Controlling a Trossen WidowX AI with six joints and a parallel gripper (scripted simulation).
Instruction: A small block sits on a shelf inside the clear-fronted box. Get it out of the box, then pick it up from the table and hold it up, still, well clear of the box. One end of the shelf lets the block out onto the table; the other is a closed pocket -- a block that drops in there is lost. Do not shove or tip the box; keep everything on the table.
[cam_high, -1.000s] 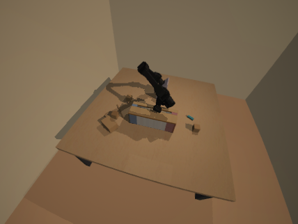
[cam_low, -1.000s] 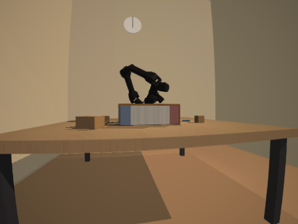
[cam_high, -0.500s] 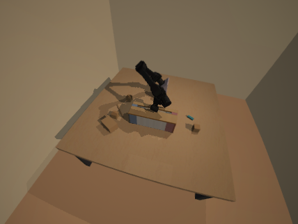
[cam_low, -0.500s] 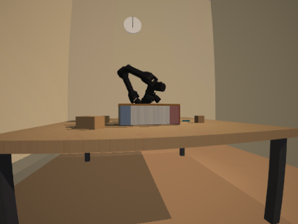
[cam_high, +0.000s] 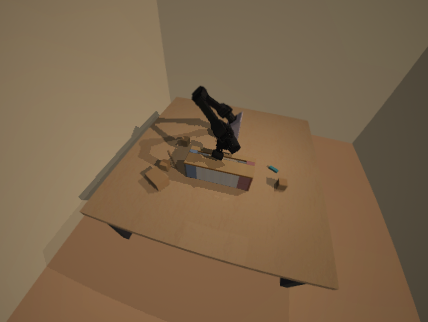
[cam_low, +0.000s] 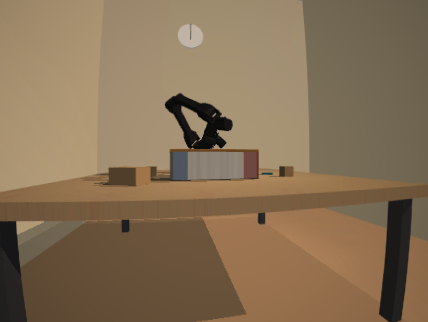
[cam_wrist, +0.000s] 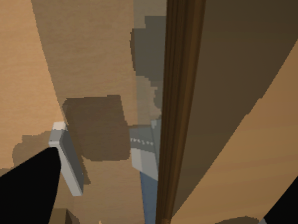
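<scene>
Now: gripper tip 4 cm short of the brown block and 3 cm to the left of it. Also, from my gripper tip: clear-fronted box: 4 cm to the left, 4 cm ahead, 3 cm below; teal piece: 38 cm to the left, 8 cm below, 3 cm behind.
</scene>
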